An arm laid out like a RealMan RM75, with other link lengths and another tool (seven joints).
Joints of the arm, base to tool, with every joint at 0 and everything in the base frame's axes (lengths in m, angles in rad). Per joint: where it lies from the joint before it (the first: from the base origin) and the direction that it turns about. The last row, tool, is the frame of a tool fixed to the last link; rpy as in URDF.
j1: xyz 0 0 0.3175 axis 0 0 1
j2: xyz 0 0 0 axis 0 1 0
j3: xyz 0 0 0.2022 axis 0 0 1
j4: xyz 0 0 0 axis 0 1 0
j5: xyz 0 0 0.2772 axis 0 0 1
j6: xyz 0 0 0 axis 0 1 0
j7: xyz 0 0 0.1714 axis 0 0 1
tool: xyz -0.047 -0.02 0.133 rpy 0.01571 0 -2.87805
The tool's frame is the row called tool.
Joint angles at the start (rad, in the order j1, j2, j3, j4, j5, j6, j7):
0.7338, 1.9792, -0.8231, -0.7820, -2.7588, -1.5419, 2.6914
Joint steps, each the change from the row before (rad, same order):
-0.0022, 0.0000, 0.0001, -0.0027, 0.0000, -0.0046, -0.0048
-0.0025, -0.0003, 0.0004, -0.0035, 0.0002, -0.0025, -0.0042
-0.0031, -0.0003, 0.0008, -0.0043, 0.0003, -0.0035, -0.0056
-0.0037, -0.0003, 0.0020, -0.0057, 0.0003, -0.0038, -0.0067
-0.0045, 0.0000, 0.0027, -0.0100, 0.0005, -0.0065, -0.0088
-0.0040, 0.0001, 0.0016, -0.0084, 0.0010, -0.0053, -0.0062
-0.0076, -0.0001, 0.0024, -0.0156, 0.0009, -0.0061, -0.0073
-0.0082, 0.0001, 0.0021, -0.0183, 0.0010, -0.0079, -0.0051
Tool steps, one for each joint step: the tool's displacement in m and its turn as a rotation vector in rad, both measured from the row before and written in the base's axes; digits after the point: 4 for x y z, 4 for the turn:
0.0001, -0.0012, 0.0002, -0.0041, 0.0004, 0.0023
0.0003, -0.0004, 0.0009, -0.0010, -0.0004, 0.0027
0.0003, -0.0006, 0.0010, -0.0016, 0.0000, 0.0034
0.0003, -0.0004, 0.0015, -0.0005, 0.0003, 0.0042
-0.0004, -0.0002, 0.0023, -0.0005, 0.0004, 0.0070
-0.0004, -0.0002, 0.0018, -0.0002, 0.0005, 0.0050
0.0002, 0.0004, 0.0040, 0.0042, -0.0015, 0.0066
0.0000, 0.0003, 0.0045, 0.0049, -0.0017, 0.0053

